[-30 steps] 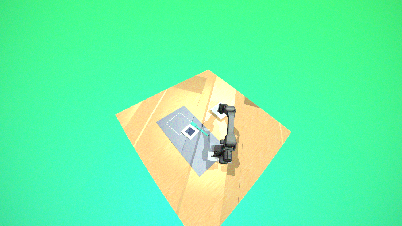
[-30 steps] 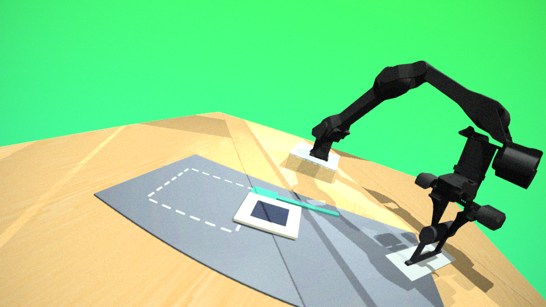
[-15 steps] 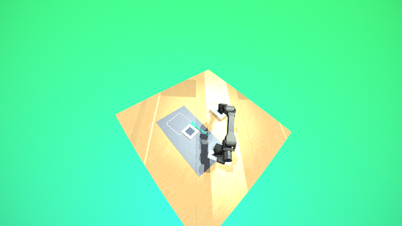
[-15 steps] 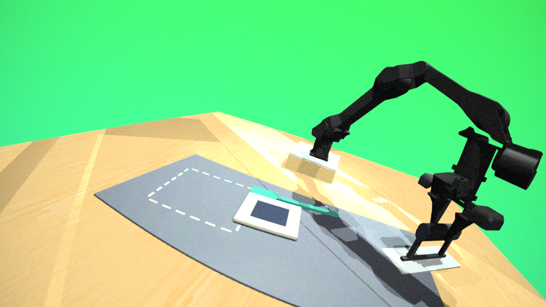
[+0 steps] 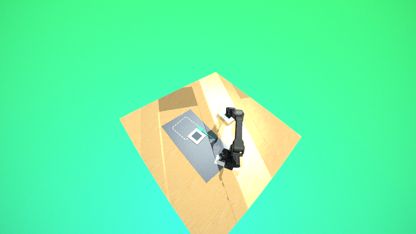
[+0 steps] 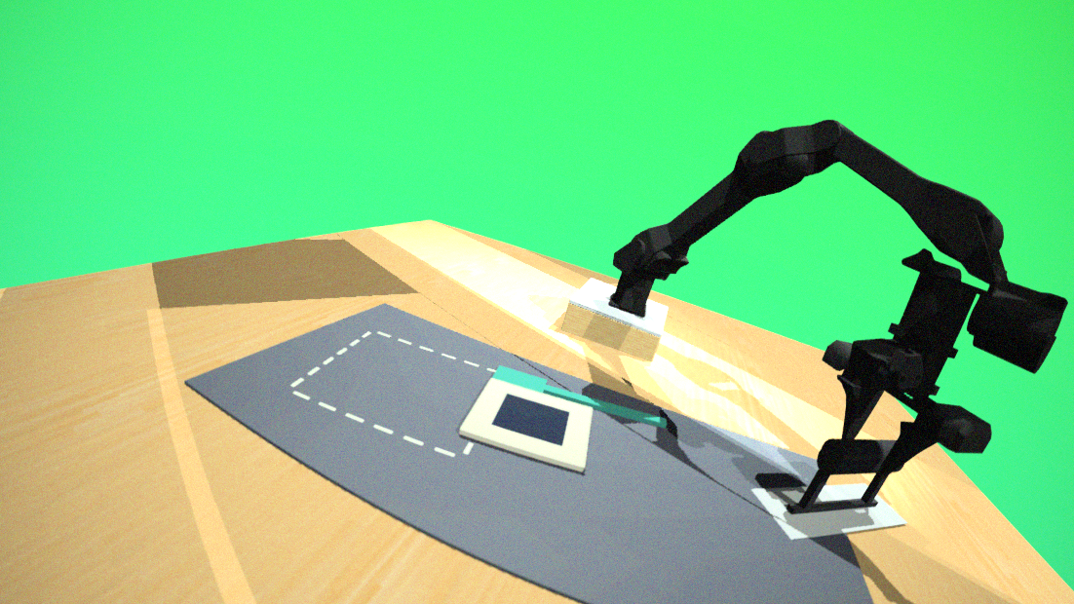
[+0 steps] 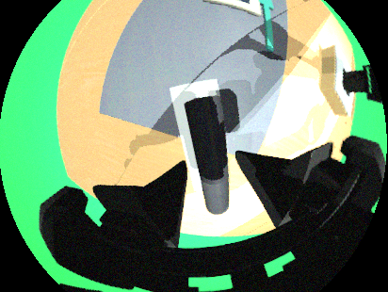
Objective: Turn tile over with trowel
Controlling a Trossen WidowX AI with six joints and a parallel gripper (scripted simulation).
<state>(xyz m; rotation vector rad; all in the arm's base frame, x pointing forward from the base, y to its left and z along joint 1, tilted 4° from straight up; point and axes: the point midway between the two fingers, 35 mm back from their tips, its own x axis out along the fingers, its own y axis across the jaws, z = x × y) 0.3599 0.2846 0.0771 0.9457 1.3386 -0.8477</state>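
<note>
My gripper tip is now 10 mm short of the small trowel, 20 mm to the left of it and 30 mm above it. Also, from my gripper tip: tile (10 mm ahead, 350 mm to the right, 60 mm below); then thin teal strip (70 mm behind, 330 mm to the right, 60 mm below); then grey mat (40 mm ahead, 320 mm to the right, 80 mm below).
</note>
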